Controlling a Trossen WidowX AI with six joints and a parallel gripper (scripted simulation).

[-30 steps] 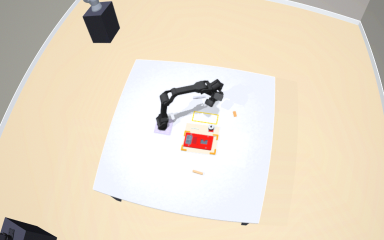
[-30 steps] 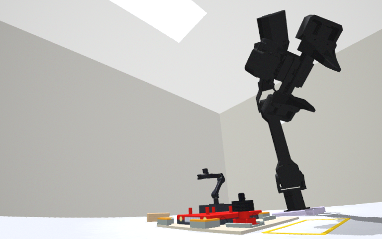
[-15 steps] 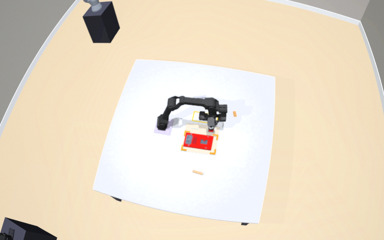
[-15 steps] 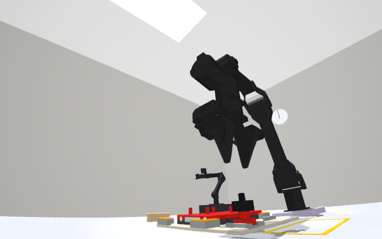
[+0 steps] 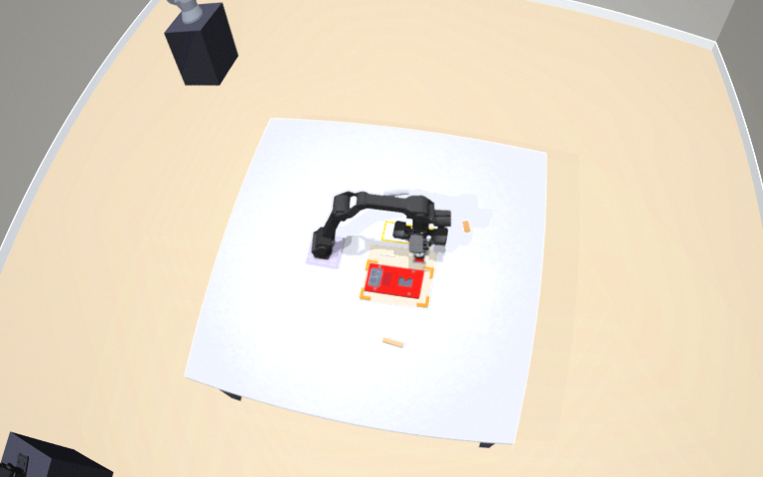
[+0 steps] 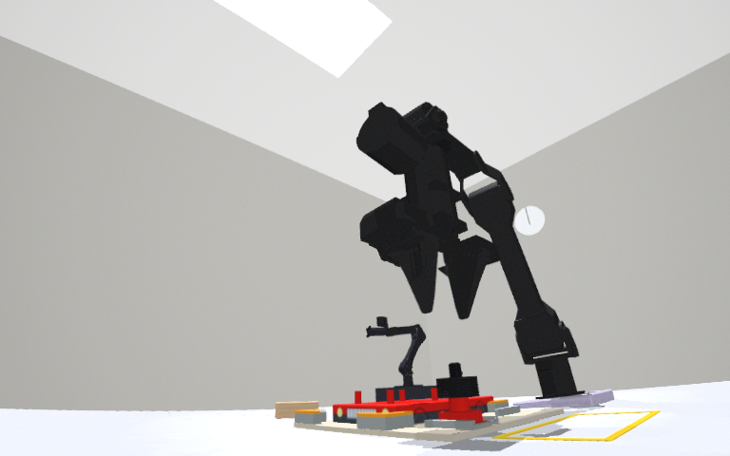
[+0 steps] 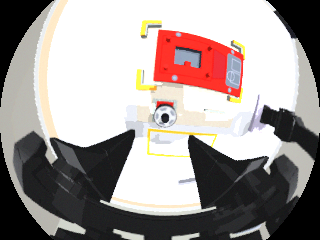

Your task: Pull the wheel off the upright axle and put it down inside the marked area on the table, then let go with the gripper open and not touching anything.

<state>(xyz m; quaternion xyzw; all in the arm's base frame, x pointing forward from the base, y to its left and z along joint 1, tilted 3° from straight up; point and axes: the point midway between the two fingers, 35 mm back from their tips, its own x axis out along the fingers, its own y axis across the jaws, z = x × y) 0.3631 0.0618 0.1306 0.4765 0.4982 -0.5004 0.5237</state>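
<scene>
Now: the dark wheel 1 cm behind my gripper tip and 7 cm below it. From my gripper tip the other things lie so: tan block (2 cm behind, 35 cm to the right, 10 cm below); then small orange block (15 cm ahead, 17 cm to the left, 10 cm below); then grey bar (15 cm behind, 25 cm to the left, 10 cm below).
</scene>
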